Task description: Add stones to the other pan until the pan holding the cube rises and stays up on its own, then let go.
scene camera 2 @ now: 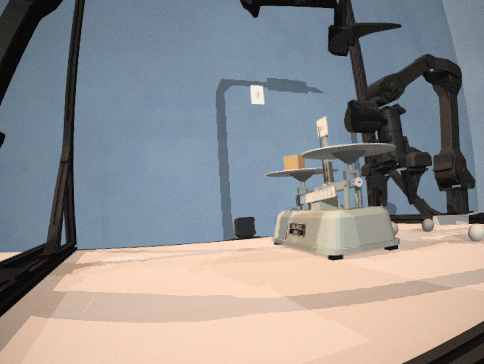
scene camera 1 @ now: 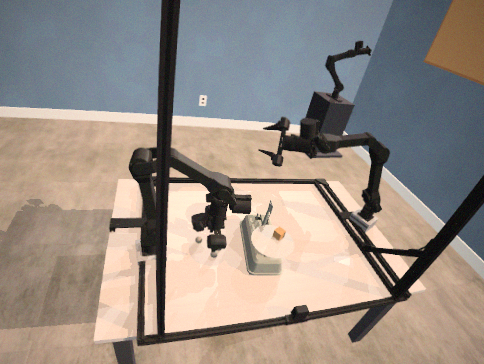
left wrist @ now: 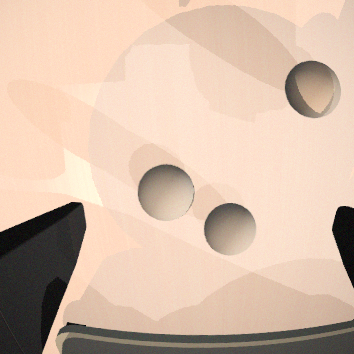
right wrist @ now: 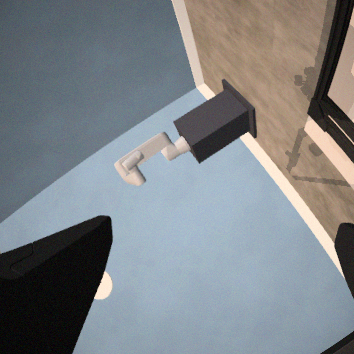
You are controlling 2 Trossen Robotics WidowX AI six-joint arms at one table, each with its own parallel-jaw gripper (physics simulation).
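Places are measured from the left arm's base along level axes (x ahead, y left, z up), in millimetres.
Pixels of known places: left gripper, between the fingertips: [scene camera 2: 397, 205] [left wrist: 215, 218]; right gripper, between the fingertips: [scene camera 1: 260, 139] [right wrist: 230, 233]; left arm's base, origin of its link: [scene camera 2: 458, 213] [scene camera 1: 150, 248]; right arm's base, origin of its link: [scene camera 1: 365, 215].
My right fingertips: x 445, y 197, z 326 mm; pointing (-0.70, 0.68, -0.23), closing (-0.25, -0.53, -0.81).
Ahead of a thing's pixels: the offset from my right fingertips to its middle. "spot": to the spot under its first point.
An orange cube {dz -189, dx -29, dy -332 mm} [scene camera 1: 279, 233] [scene camera 2: 294, 162] sits on the lower pan {spot: dz -205, dx -7, dy -367 mm} [scene camera 2: 276, 174] of the grey-green balance {dz -231, dx -33, dy -254 mm} [scene camera 1: 263, 267] [scene camera 2: 340, 235] [left wrist: 210, 345]. The other pan {spot: dz -194, dx +6, dy -142 mm} [scene camera 2: 350, 150] stands higher and bears no visible stone. Three round grey stones lie on the table: one stone {dz -334, dx -226, dy -261 mm} [left wrist: 166, 192] close beside a second stone {dz -334, dx -199, dy -232 mm} [left wrist: 230, 229], and a third stone {dz -334, dx -264, dy -182 mm} [left wrist: 313, 90] farther off at upper right in the left wrist view. My left gripper [scene camera 1: 208, 240] [left wrist: 215, 218] is open, pointing down above them; the close pair shows between its fingers. My right gripper [scene camera 1: 262, 140] [right wrist: 230, 233] is open and empty, raised high.
Black frame rails [scene camera 1: 225, 330] edge the table, and a dark upright post [scene camera 1: 167, 100] crosses scene camera 1. A small black box {spot: dz -299, dx -40, dy -573 mm} [scene camera 1: 300, 313] [scene camera 2: 245, 227] sits at the rail. The balance's upright scale plate {spot: dz -156, dx -44, dy -255 mm} [scene camera 1: 268, 212] [scene camera 2: 322, 128] rises beside the pans.
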